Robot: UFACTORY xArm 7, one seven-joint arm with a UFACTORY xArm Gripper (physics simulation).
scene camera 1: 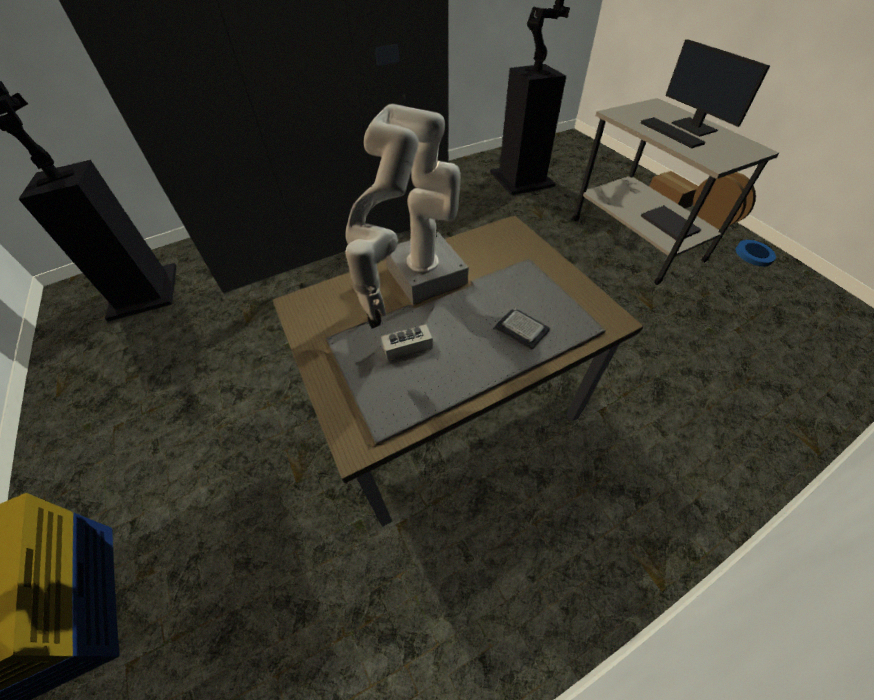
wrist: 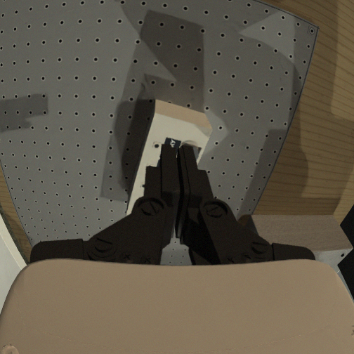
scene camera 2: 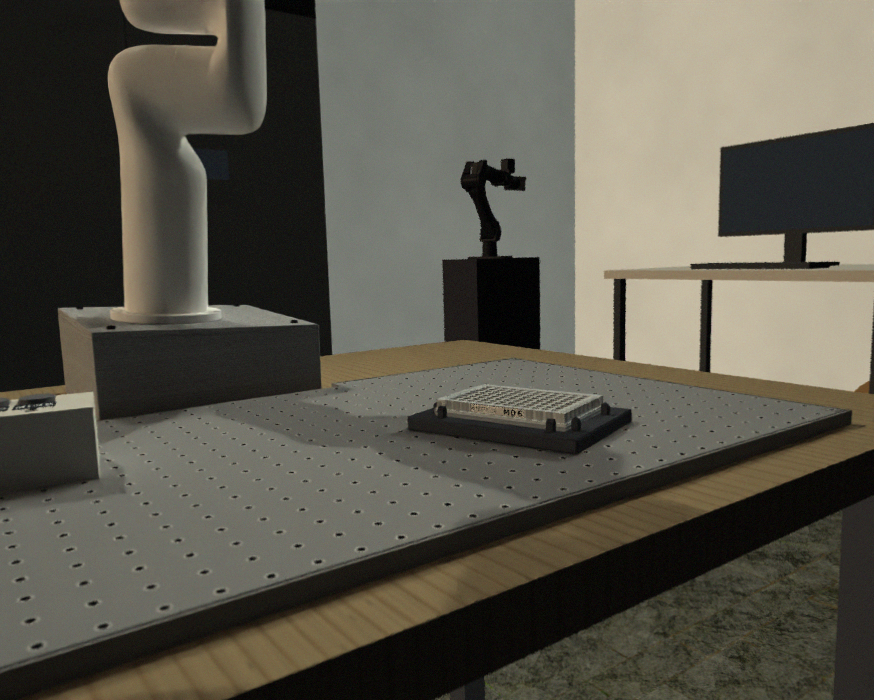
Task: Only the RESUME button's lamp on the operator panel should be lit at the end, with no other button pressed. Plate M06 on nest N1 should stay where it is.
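Where they show: gripper, fingertip midpoint: (scene camera 1: 375, 325); arm's base at its link origin: (scene camera 1: 422, 261) (scene camera 2: 167, 317).
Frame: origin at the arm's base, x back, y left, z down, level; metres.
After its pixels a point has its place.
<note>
The operator panel (scene camera 1: 410, 350) {x -0.359, y -0.169, z 0.069 m} (scene camera 2: 51, 446) {x -0.359, y -0.115, z 0.059 m} (wrist: 175, 122) is a pale box with a row of dark buttons, left on the grey board. My gripper (scene camera 1: 374, 321) {x -0.349, y -0.270, z -0.093 m} (wrist: 173, 167) is shut and empty. In the wrist view its fingertips overlap the panel's top near the RETRY end and hide most labels and buttons. Part of the RETRY label (wrist: 172, 142) shows, with a dark, unlit lamp dot (wrist: 156, 145) beside it. The other lamps are hidden or too small to tell. The height of the tips over the panel is unclear. Plate M06 (scene camera 1: 523, 325) {x -0.397, y 0.252, z 0.065 m} (scene camera 2: 525, 399) {x -0.404, y 0.252, z 0.061 m} sits flat on dark nest N1 (scene camera 2: 503, 436) {x -0.438, y 0.208, z 0.081 m}.
The perforated grey board (scene camera 1: 452, 386) {x -0.539, y -0.081, z 0.087 m} (scene camera 2: 240, 510) {x -0.481, y -0.010, z 0.087 m} (wrist: 85, 50) lies on the wooden table (scene camera 1: 313, 386) {x -0.366, y -0.520, z 0.100 m}. The arm's grey base block (scene camera 1: 437, 280) {x -0.104, y 0.025, z 0.020 m} (scene camera 2: 211, 364) {x -0.103, y 0.033, z 0.048 m} (wrist: 300, 230) stands behind the panel. A side table with a monitor (scene camera 1: 714, 80) (scene camera 2: 798, 182) stands away from the worktable.
</note>
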